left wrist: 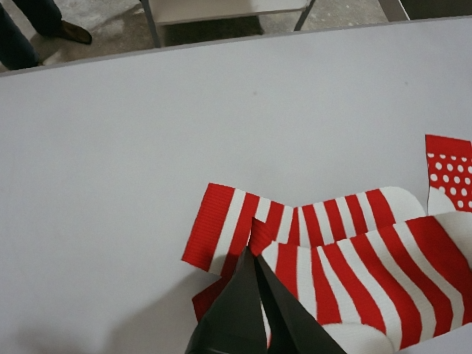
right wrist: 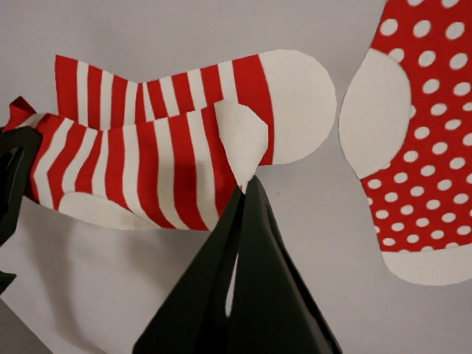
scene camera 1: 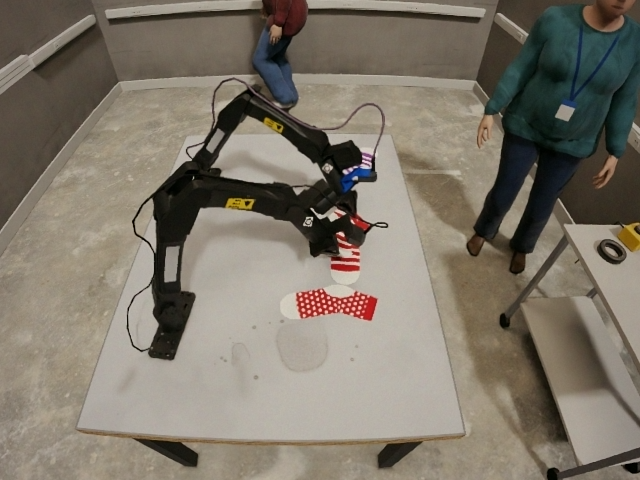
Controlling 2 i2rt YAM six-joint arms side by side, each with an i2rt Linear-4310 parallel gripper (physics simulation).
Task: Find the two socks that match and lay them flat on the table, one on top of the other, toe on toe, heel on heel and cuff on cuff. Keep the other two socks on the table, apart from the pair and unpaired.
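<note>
A red-and-white striped sock (left wrist: 350,285) (right wrist: 150,165) hangs stretched between my grippers. My left gripper (left wrist: 248,254) is shut on its cuff; my right gripper (right wrist: 251,182) is shut on its white toe. The held sock is over and partly beside a matching striped sock (scene camera 1: 345,267) (left wrist: 310,220) (right wrist: 300,105), which lies flat. In the right wrist view, the lying sock's toe extends beyond the held toe. A red sock with white dots (scene camera 1: 315,303) (left wrist: 452,172) (right wrist: 440,120) lies near the lying toe. A purple-and-white striped sock (scene camera 1: 367,161) shows partly behind the left arm.
The white table (scene camera 1: 248,403) has faint stains below the dotted sock in scene camera 1. Both arms cross above the table close together, their wrists nearly touching in that view. A cart (scene camera 1: 571,351) stands beyond the table's right edge, and two people stand off the table.
</note>
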